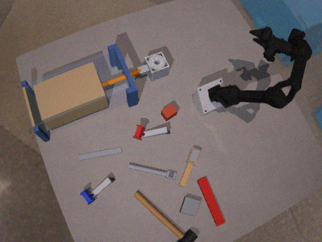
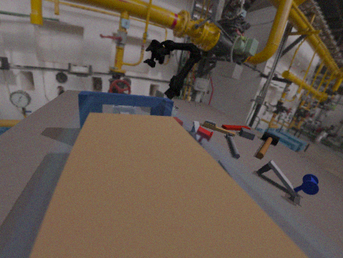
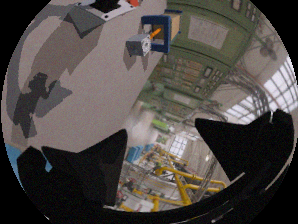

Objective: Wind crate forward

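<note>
My gripper tip is 540 mm short of the red-knobbed crank, 280 mm above it and 130 mm to the right of it. From my gripper tip the other things lie so: blue steel frame 530 mm ahead, 200 mm below, 160 mm to the right; brush 450 mm ahead, 340 mm to the left, 290 mm below; grey winch 360 mm ahead, 280 mm below, 160 mm to the right.
</note>
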